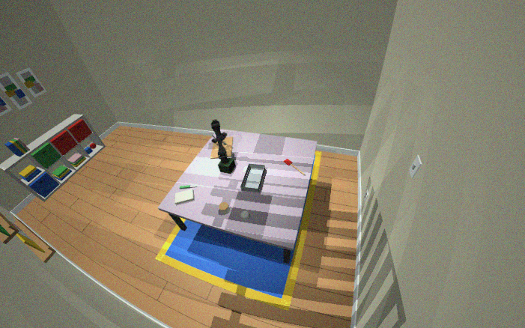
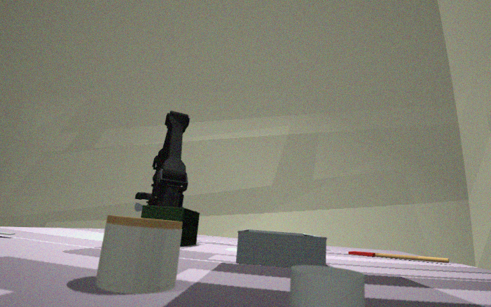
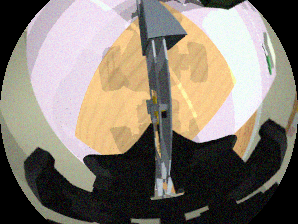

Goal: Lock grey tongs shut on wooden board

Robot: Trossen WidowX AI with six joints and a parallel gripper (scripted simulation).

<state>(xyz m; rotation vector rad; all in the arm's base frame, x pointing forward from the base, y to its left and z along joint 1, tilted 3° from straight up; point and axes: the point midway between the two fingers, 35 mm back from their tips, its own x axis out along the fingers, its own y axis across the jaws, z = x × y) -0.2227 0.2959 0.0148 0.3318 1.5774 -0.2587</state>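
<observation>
Right now my gripper tip is 5 cm above the wooden board. From my gripper tip the other things lie so: white pad (77 cm to the right, 5 cm below); grey roasting tin (56 cm ahead, 35 cm to the right, 3 cm below); red-headed spatula (87 cm ahead, 8 cm to the right, 6 cm below).
</observation>
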